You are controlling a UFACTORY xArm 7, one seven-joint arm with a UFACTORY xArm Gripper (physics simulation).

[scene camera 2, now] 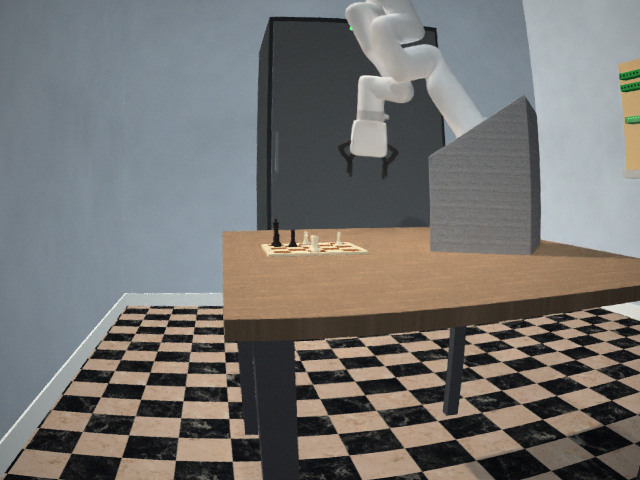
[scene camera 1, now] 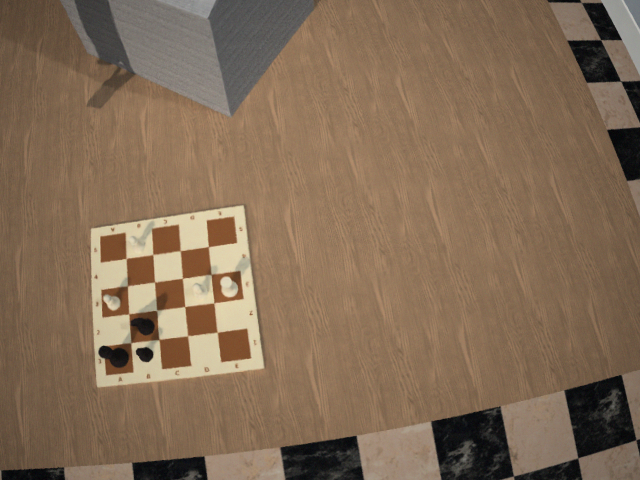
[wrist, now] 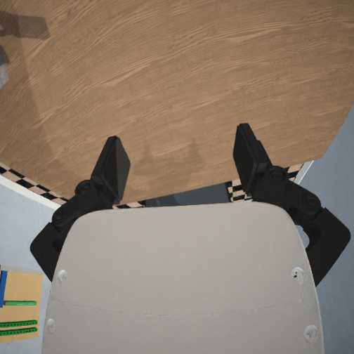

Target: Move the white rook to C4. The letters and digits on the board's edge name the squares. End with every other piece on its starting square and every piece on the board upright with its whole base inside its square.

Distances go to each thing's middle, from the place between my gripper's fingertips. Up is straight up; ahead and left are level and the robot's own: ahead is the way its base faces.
Right now my hand is 23 cm short of the chessboard point(scene camera 1: 217, 335), 19 cm to the right of it and 17 cm above it.
